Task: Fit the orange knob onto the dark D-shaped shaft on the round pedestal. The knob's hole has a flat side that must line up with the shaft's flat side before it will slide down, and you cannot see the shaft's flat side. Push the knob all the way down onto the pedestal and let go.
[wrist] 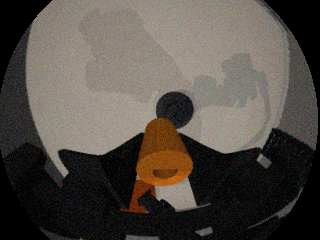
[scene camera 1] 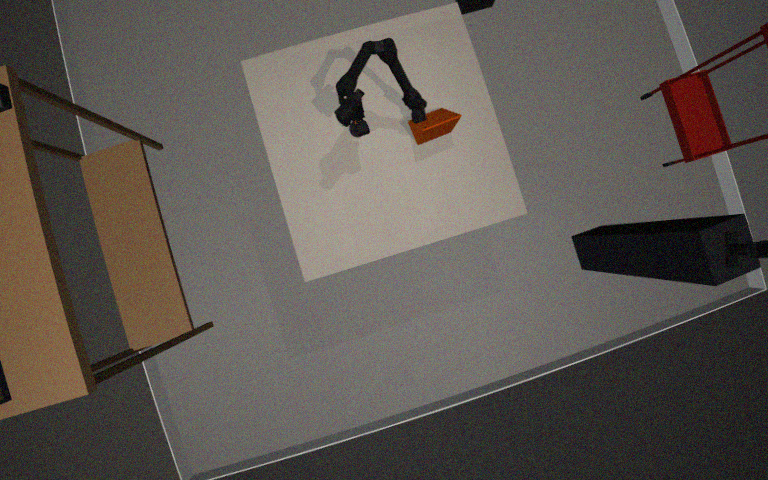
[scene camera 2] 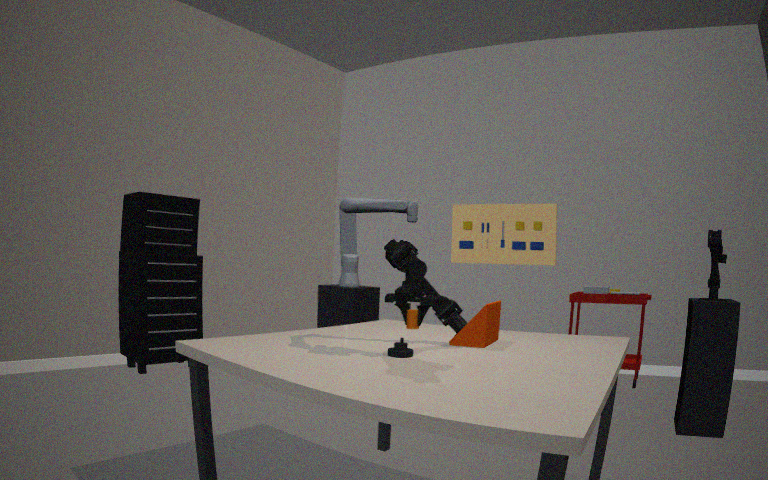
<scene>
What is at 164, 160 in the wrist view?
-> An orange knob.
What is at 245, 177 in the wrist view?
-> The gripper.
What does the gripper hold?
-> An orange knob.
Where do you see a dark round pedestal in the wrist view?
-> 176, 107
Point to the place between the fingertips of the gripper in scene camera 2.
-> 412, 325
</scene>
